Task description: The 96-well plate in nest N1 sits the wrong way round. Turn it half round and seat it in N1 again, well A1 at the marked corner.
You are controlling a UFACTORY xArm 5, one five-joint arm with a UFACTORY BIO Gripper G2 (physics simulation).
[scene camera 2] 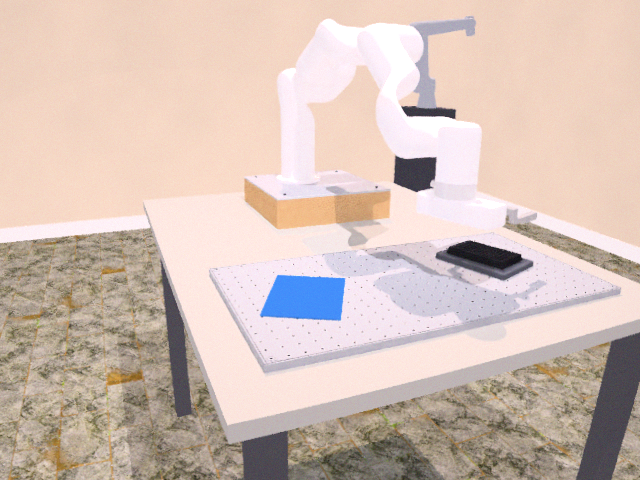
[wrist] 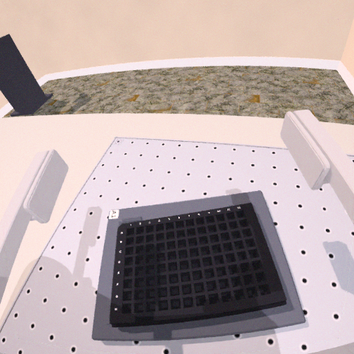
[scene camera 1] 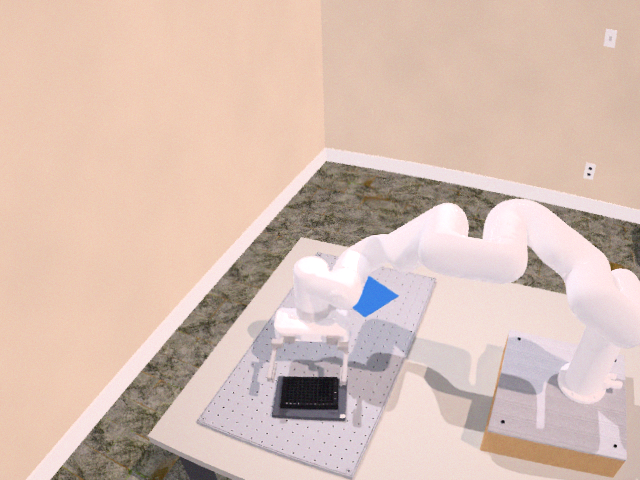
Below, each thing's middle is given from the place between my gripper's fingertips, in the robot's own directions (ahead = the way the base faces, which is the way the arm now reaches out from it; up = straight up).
Scene:
Right now my hand is 10 mm short of the black 96-well plate [scene camera 1: 297, 392], 40 mm to the left of it and 90 mm above it. Round my hand: dark grey nest N1 [scene camera 1: 306, 414] (10 mm ahead, 40 mm to the right, 100 mm below); then blue square [scene camera 2: 303, 297] (10 mm ahead, 440 mm to the right, 110 mm below).

